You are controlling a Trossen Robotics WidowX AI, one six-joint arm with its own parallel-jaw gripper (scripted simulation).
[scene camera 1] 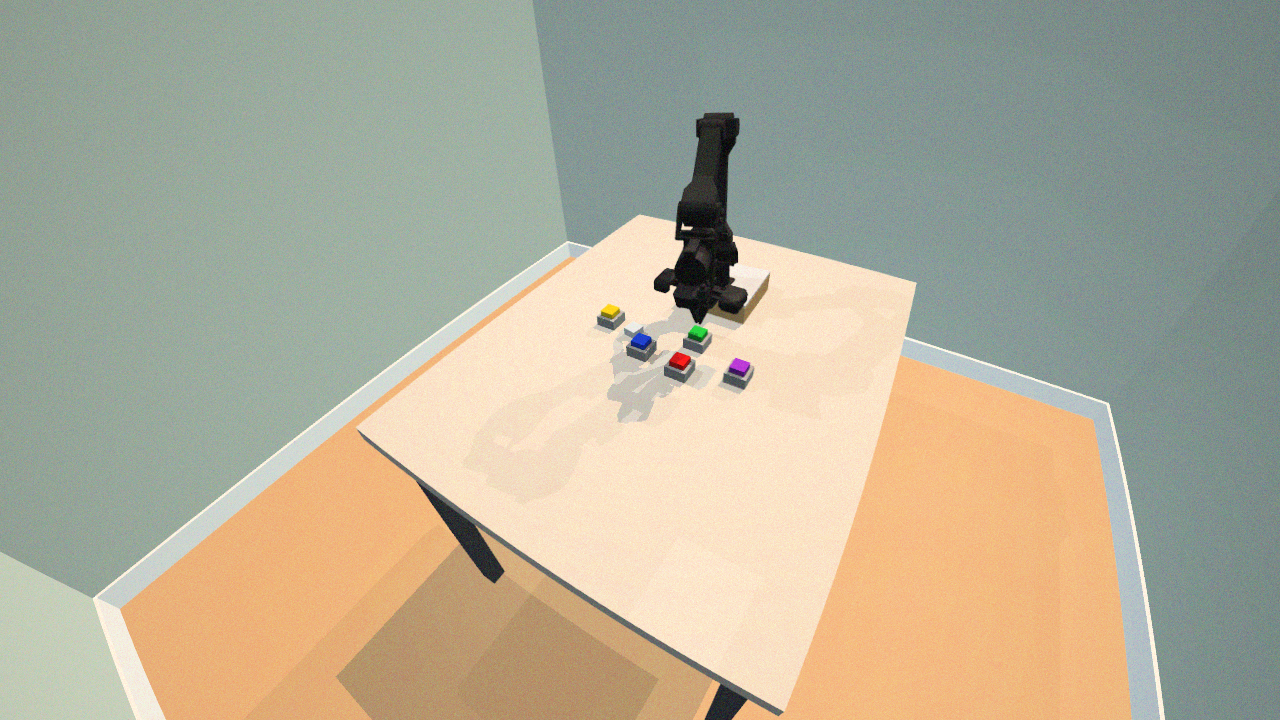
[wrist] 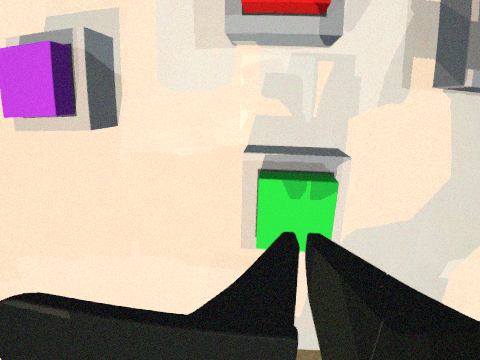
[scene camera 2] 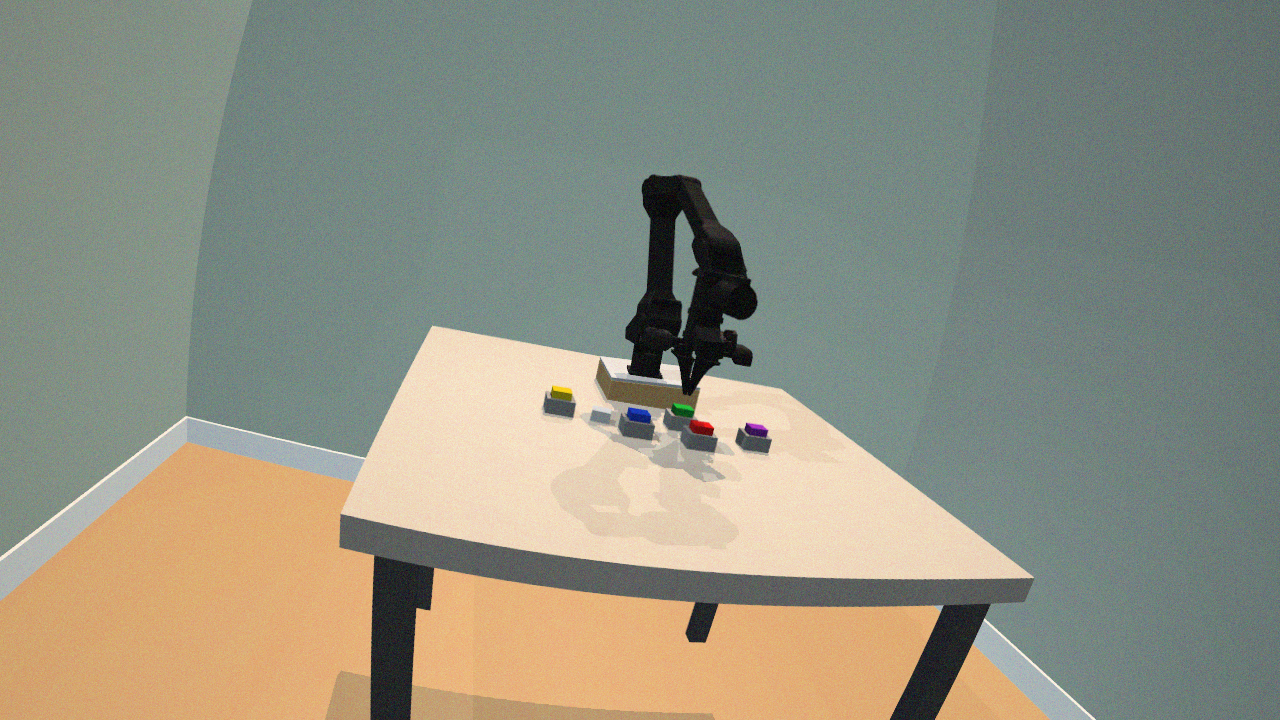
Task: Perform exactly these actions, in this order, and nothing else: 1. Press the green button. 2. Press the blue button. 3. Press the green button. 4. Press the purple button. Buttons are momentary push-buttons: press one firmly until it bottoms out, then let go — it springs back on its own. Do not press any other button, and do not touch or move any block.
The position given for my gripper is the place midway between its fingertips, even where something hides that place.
My gripper [scene camera 2: 686, 394] is shut and holds nothing. Also in view: a green button [wrist: 303, 203].
My gripper is seen too in scene camera 1 [scene camera 1: 698, 322] and in the wrist view [wrist: 299, 245].
